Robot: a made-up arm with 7 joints. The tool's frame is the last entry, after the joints.
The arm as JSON. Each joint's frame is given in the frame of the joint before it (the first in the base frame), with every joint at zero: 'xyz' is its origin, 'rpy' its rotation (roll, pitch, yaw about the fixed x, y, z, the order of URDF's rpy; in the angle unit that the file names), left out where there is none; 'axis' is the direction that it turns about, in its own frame. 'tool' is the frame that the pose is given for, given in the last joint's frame.
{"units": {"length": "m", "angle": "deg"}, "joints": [
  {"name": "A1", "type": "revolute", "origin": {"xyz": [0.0, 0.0, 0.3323]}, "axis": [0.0, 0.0, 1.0]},
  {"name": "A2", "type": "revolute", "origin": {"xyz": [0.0, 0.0, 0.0]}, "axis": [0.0, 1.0, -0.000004]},
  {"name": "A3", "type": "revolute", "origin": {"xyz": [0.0, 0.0, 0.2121]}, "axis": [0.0, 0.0, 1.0]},
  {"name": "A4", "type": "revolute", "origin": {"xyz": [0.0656, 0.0, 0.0]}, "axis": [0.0, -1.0, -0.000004]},
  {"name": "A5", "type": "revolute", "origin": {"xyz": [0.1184, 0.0, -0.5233]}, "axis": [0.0, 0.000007, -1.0]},
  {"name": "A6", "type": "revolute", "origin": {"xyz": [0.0, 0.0, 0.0]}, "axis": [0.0, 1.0, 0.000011]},
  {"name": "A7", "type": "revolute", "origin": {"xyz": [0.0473, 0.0, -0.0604]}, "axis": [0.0, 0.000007, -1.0]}
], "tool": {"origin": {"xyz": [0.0, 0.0, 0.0], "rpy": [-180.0, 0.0, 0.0]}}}
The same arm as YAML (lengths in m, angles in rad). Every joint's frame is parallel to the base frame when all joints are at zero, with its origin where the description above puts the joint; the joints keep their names.
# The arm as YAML. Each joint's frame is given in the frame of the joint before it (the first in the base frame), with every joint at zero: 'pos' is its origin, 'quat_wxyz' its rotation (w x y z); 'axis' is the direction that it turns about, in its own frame. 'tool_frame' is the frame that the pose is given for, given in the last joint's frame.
length_unit: m
angle_unit: rad
joints:
  - joint: A1
    pos: [0.0, 0.0, 0.3323]
    quat_wxyz: [1.0, 0.0, 0.0, 0.0]
    axis: [0.0, 0.0, 1.0]
  - joint: A2
    pos: [0.0, 0.0, 0.0]
    quat_wxyz: [1.0, 0.0, 0.0, 0.0]
    axis: [0.0, 1.0, 0.0]
  - joint: A3
    pos: [0.0, 0.0, 0.2121]
    quat_wxyz: [1.0, 0.0, 0.0, 0.0]
    axis: [0.0, 0.0, 1.0]
  - joint: A4
    pos: [0.0656, 0.0, 0.0]
    quat_wxyz: [1.0, 0.0, 0.0, 0.0]
    axis: [0.0, -1.0, 0.0]
  - joint: A5
    pos: [0.1184, 0.0, -0.5233]
    quat_wxyz: [1.0, 0.0, 0.0, 0.0]
    axis: [0.0, 0.0, -1.0]
  - joint: A6
    pos: [0.0, 0.0, 0.0]
    quat_wxyz: [1.0, 0.0, 0.0, 0.0]
    axis: [0.0, 1.0, 0.0]
  - joint: A7
    pos: [0.0473, 0.0, -0.0604]
    quat_wxyz: [1.0, 0.0, 0.0, 0.0]
    axis: [0.0, 0.0, -1.0]
tool_frame:
  pos: [0.0, 0.0, 0.0]
  quat_wxyz: [0.0, 1.0, 0.0, 0.0]

